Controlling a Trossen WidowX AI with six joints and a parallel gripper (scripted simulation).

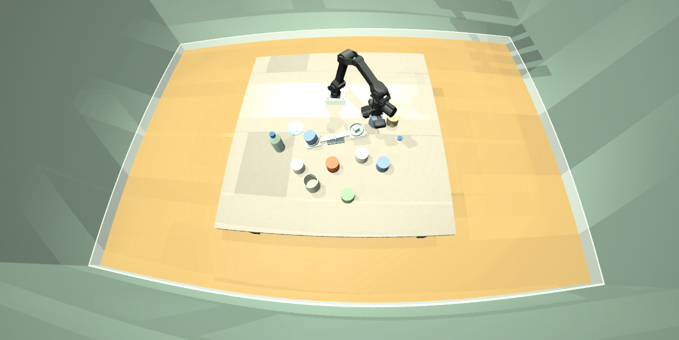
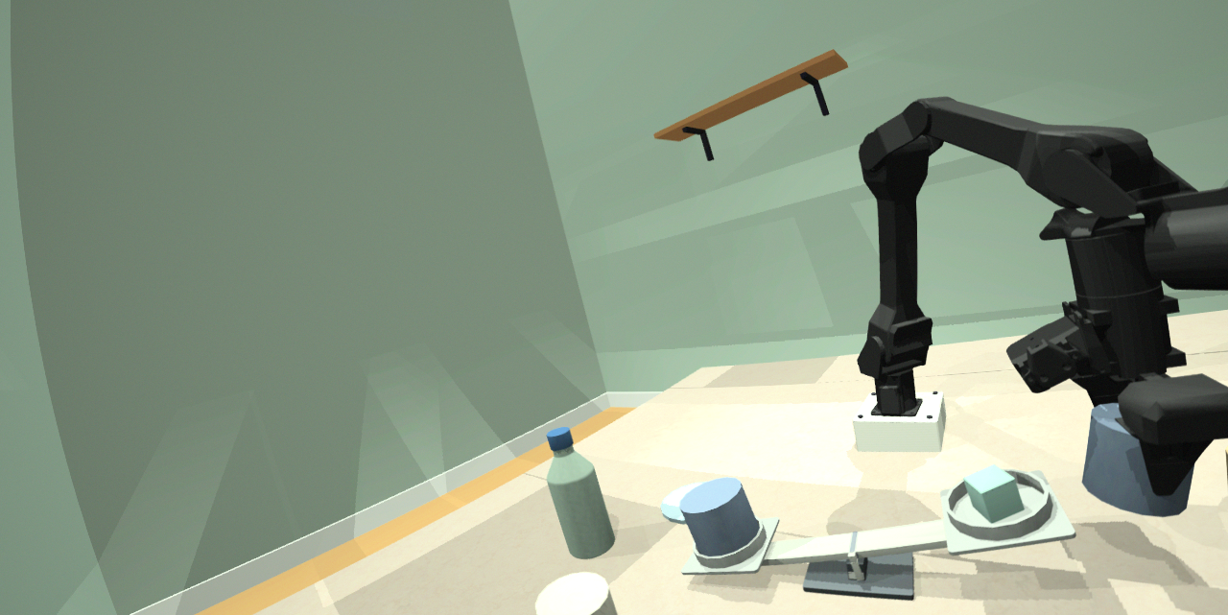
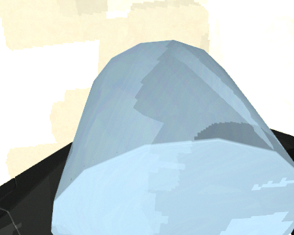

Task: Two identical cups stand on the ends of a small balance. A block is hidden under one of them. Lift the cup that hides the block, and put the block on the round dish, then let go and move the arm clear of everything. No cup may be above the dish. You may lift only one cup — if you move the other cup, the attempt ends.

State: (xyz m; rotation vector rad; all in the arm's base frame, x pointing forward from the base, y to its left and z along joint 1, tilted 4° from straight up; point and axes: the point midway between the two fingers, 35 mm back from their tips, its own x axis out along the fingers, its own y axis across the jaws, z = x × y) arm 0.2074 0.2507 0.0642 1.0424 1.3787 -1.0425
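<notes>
Now: the white round dish 48 cm to the right of my gripper tip, 7 cm below it and 3 cm ahead of it. The rest, counted from my gripper tip: tan cylinder 10 cm to the left, 6 cm behind, 4 cm below; bottle 55 cm to the right, 17 cm ahead, 4 cm above; balance beam 23 cm to the right, 9 cm ahead, 4 cm below.
</notes>
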